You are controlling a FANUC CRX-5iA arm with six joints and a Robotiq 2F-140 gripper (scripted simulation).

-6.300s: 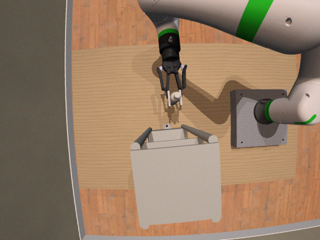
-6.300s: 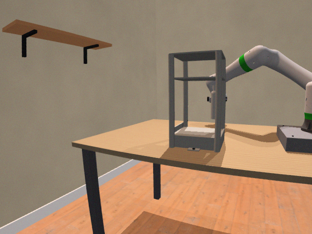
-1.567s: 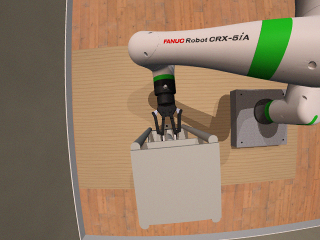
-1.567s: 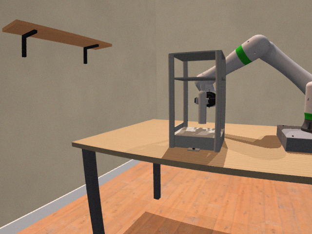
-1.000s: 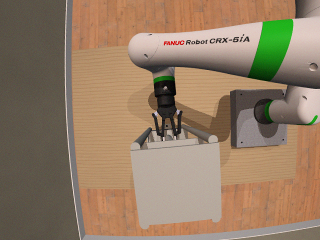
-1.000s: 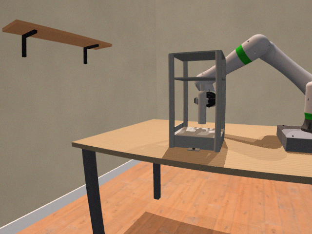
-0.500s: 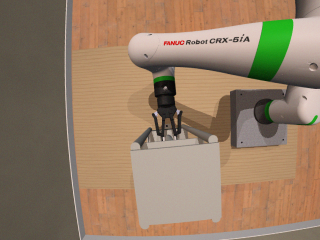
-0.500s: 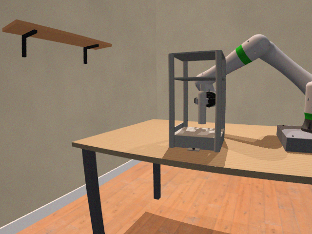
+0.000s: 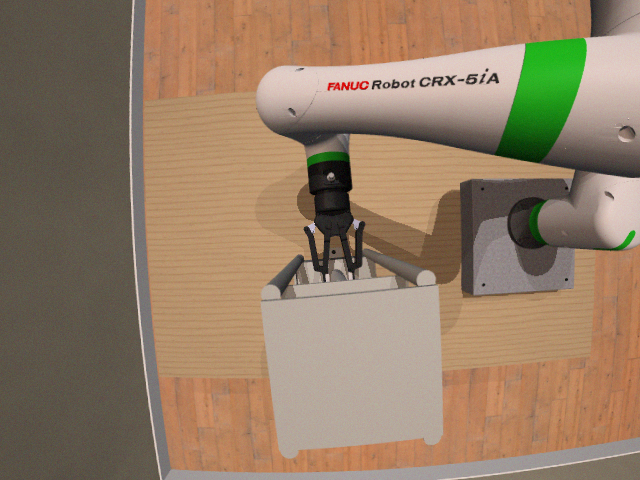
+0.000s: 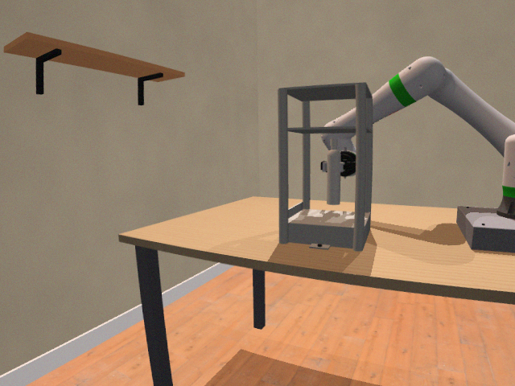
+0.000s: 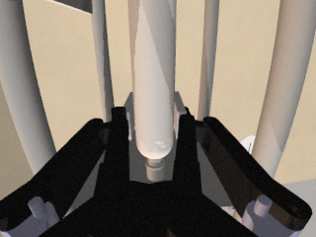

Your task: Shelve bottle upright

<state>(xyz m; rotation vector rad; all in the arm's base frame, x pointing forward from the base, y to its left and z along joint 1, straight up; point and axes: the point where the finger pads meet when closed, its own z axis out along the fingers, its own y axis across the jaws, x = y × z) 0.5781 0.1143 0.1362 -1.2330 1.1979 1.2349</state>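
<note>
My gripper is now 60 mm to the right of the shelving unit and 10 mm below it.
</note>
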